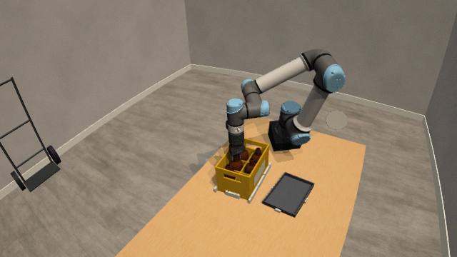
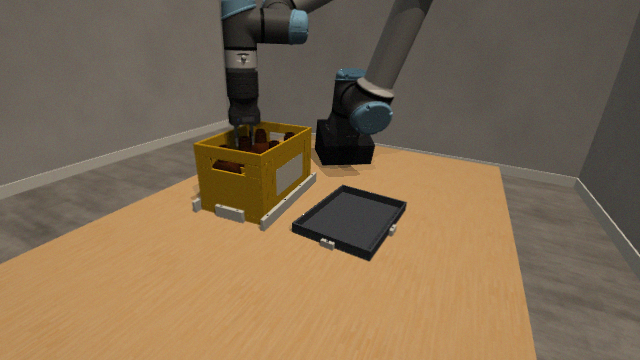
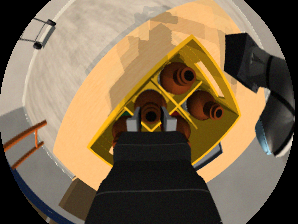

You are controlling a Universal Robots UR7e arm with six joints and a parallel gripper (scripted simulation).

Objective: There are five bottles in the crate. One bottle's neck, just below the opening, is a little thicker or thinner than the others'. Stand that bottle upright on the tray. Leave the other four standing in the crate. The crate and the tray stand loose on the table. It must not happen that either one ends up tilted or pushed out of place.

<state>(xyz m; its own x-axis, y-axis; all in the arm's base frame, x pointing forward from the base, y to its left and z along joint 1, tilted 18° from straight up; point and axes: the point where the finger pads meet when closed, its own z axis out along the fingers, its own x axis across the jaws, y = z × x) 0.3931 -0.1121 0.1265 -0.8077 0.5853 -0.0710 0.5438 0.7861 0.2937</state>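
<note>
The yellow crate is 8 cm below my hand, 4 cm to the left of it and 1 cm behind it. Also, from my hand: dark tray (32 cm to the left, 15 cm below, 4 cm behind); bottle (9 cm to the left, 7 cm below, 2 cm behind).
</note>
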